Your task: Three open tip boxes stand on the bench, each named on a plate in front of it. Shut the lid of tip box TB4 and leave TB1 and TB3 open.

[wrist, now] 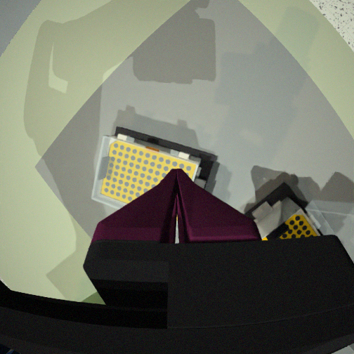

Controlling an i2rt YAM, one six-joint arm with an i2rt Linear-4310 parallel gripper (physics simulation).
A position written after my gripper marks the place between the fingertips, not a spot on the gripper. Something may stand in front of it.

In view: my gripper (176,177) and a grey mat (224,84).
